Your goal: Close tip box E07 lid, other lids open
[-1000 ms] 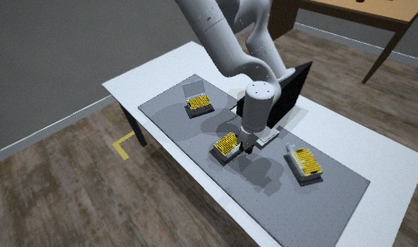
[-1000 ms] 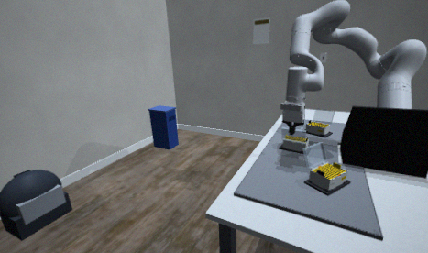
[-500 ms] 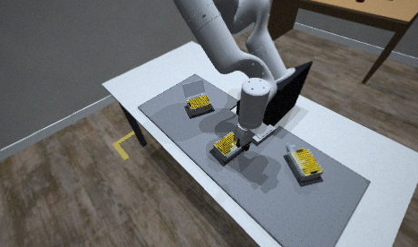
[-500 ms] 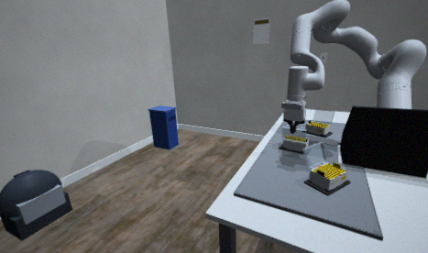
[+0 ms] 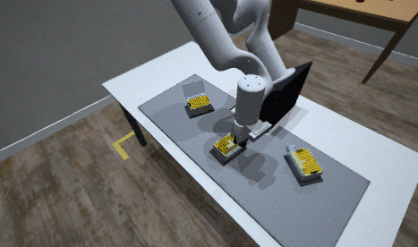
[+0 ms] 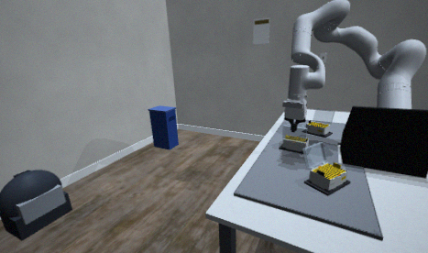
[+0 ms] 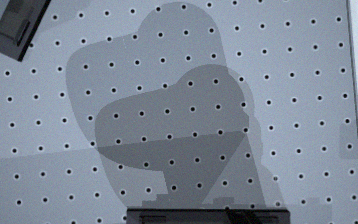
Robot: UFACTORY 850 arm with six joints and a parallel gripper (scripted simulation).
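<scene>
My gripper is now 3 cm to the left of the clear lid and 4 cm above it. Round my hand: tip box lid: 12 cm behind, 19 cm to the left, 5 cm below; then tip box: 17 cm behind, 21 cm to the left, 8 cm below.
</scene>
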